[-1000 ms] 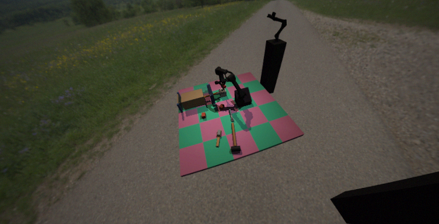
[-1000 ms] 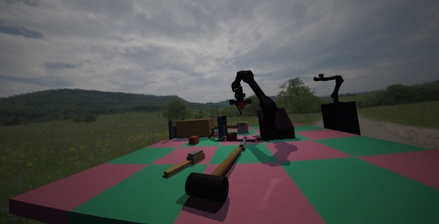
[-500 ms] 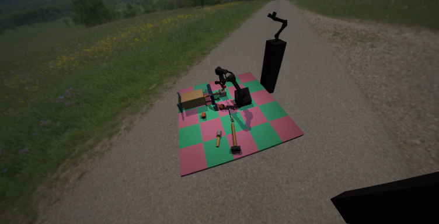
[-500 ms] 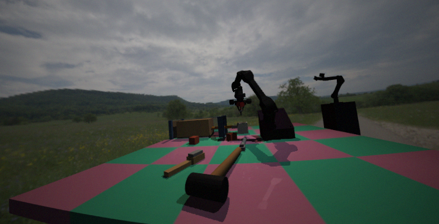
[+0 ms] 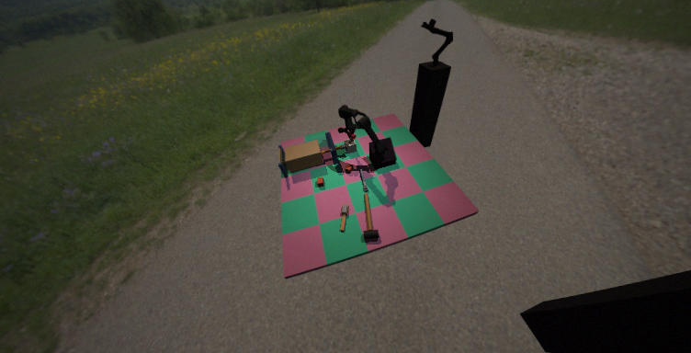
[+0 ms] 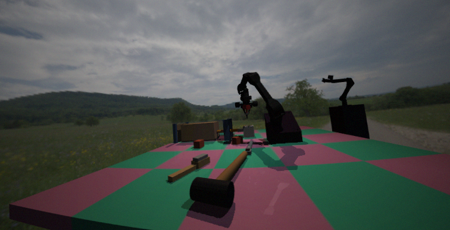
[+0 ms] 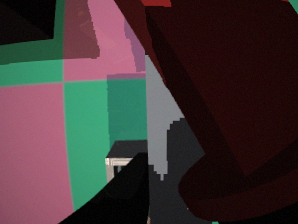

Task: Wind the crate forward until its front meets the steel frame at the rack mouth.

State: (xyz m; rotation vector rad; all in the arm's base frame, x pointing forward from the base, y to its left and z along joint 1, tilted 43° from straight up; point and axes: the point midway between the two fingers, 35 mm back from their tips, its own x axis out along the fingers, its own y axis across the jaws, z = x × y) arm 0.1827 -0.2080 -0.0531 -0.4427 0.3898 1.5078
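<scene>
Now: the winch handle 2 cm above my gripper tip. Also, from my gripper tip: grey winch 1 cm behind, 8 cm to the right, 16 cm below; then red knob 4 cm to the left, 4 cm above; then frame 16 cm ahead, 6 cm to the right, 8 cm below.
</scene>
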